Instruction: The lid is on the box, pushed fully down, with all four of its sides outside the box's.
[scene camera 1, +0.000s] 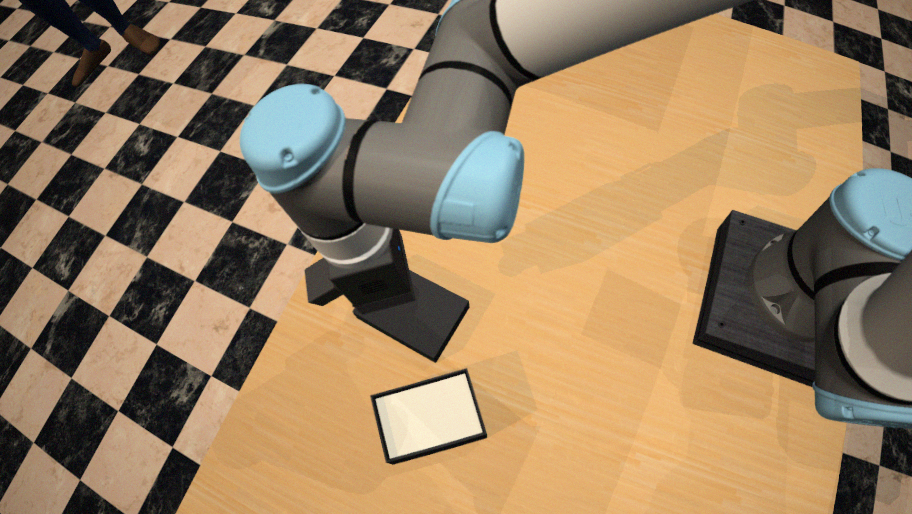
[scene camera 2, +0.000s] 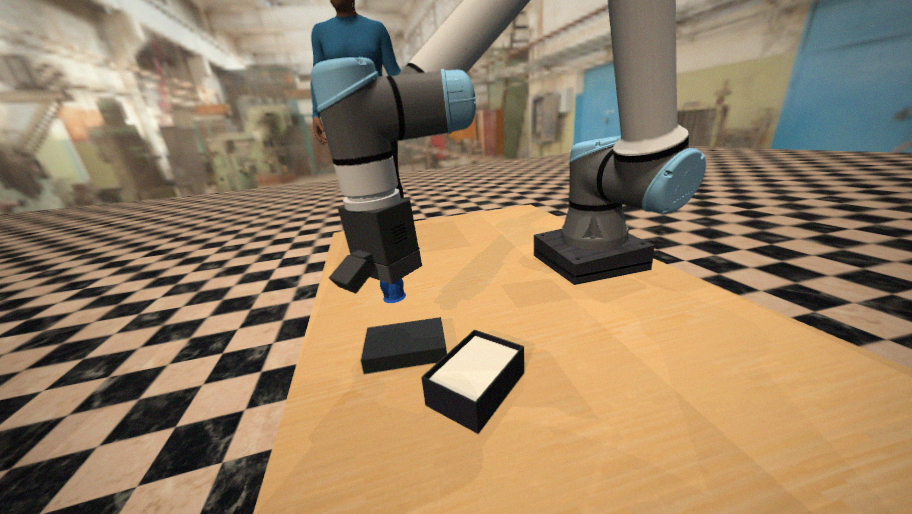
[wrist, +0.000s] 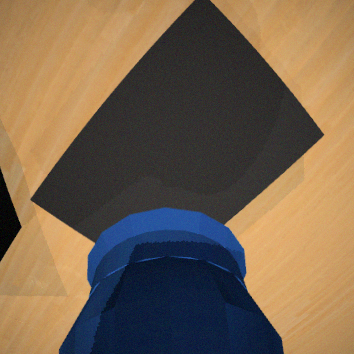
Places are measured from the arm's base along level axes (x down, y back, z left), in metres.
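Where they show: hand at its tool point: (scene camera 2: 394, 296) (wrist: 166, 278); arm's base at its link origin: (scene camera 1: 799, 288) (scene camera 2: 593, 236).
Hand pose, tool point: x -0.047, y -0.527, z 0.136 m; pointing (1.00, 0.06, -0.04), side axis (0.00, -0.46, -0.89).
Each offset is from my tool point to the top centre of the thing. Level surfaces: height alone.
The box @[dx +0.061, dy +0.072, dz +0.126 m] (scene camera 1: 428, 416) (scene camera 2: 475, 366) stands open side up on the table, with a black rim and a cream-coloured inside. The dark lid @[dx +0.082, dy +0.007, dz -0.011 m] (scene camera 1: 427, 319) (scene camera 2: 403, 344) (wrist: 185, 110) lies flat on the table beside the box, apart from it, its plain face up. My gripper, a blue suction cup (scene camera 2: 393, 300) (wrist: 166, 220), is open and holds nothing. It hangs a little above the lid with a gap between them, and in the wrist view it covers the lid's near corner. In scene camera 1 the cup is hidden behind the wrist housing.
A wooden table @[dx +0.108 m] (scene camera 1: 574, 408) (scene camera 2: 606, 408) bears both parts. The arm's black base plate (scene camera 1: 734, 300) (scene camera 2: 593, 261) stands at the right. In the wrist view a black corner of the box (wrist: 6, 220) shows at the left edge. A person (scene camera 2: 351, 38) stands behind the table.
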